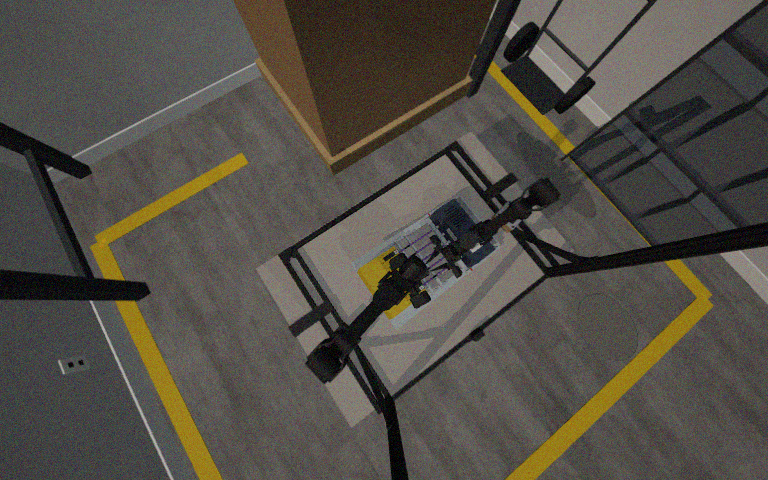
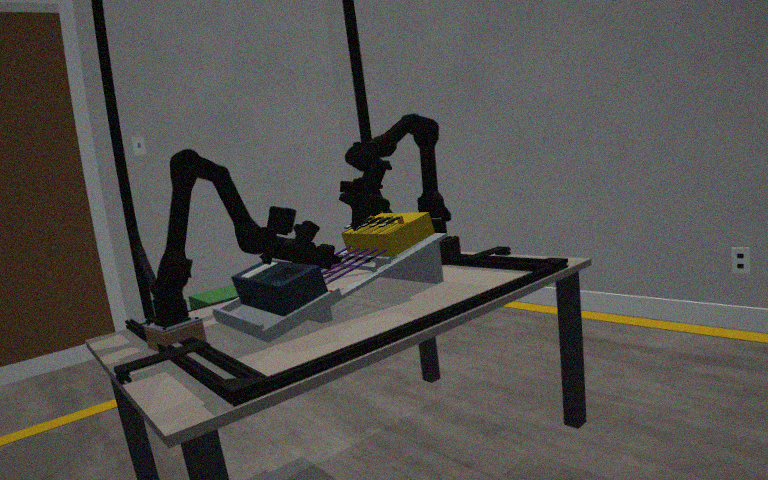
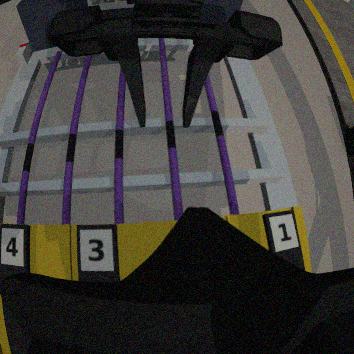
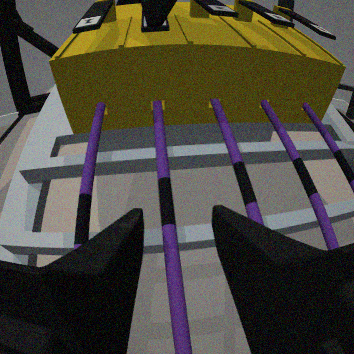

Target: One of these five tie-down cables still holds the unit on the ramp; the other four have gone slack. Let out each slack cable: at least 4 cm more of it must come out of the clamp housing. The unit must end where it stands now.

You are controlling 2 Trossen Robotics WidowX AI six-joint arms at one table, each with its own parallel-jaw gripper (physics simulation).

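Note:
The dark blue unit (image 1: 453, 217) (image 2: 277, 294) sits low on the grey ramp (image 2: 421, 272) (image 3: 282, 185) (image 4: 20, 200). Five purple cables with black bands run from it to the yellow clamp housing (image 2: 416, 234) (image 3: 145, 240) (image 4: 190, 85). My left gripper (image 3: 195, 216) (image 4: 153, 24) is shut, its tips on the label end of lever 2, which sits lower than its neighbours. My right gripper (image 2: 335, 257) (image 3: 163, 126) (image 4: 177, 216) is partly open, its fingers on either side of cable 2 (image 3: 175, 185) (image 4: 162, 150) without gripping it. Which cable is taut I cannot tell.
Cable 1 (image 3: 227, 175) (image 4: 92, 150) and cable 3 (image 3: 119, 175) (image 4: 227, 135) run close beside cable 2. Lever 1 (image 3: 284, 232) (image 4: 92, 20) and lever 3 (image 3: 96, 250) (image 4: 220, 7) flank the left gripper. A green box (image 2: 212, 296) lies behind the unit.

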